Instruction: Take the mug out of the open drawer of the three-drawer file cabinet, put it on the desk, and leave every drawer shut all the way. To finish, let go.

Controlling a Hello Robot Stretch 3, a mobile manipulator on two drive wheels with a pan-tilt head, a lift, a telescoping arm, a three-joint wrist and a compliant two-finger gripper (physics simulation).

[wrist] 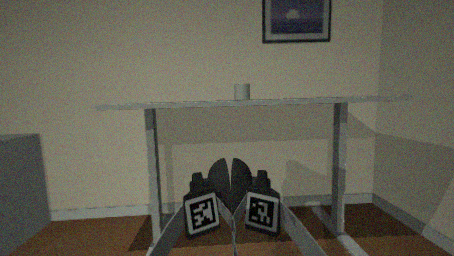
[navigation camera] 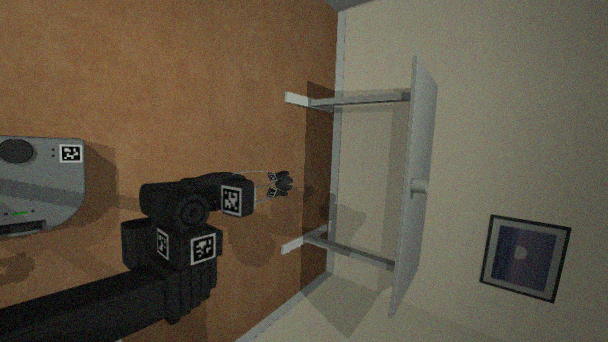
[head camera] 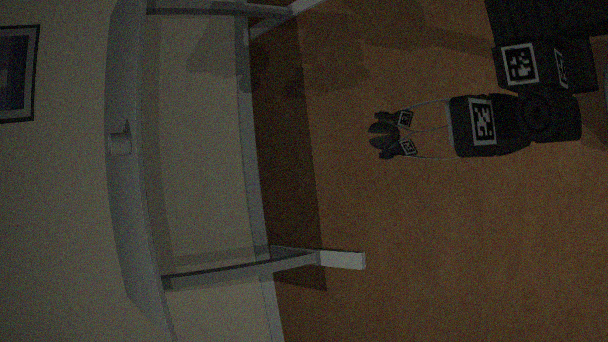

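Note:
A small light grey mug [head camera: 120, 143] [navigation camera: 419, 186] [wrist: 242, 91] stands upright on the desk [head camera: 125, 220] [navigation camera: 425, 125] [wrist: 190, 105], near the middle of its length. My gripper [head camera: 384, 135] [navigation camera: 285, 183] [wrist: 229, 176] is shut and empty, its two dark fingertips close together. It is in front of the desk, well apart from the mug, and points toward the desk. The three-drawer cabinet and its drawers cannot be made out in these views, so how far each drawer is open is hidden.
White desk feet [head camera: 342, 260] [navigation camera: 296, 98] reach out over the brown floor. A framed picture [head camera: 17, 75] [navigation camera: 525, 257] [wrist: 297, 20] hangs on the wall. A grey box-like piece [wrist: 20, 185] stands left of the desk. My base [navigation camera: 45, 185] shows in the navigation view.

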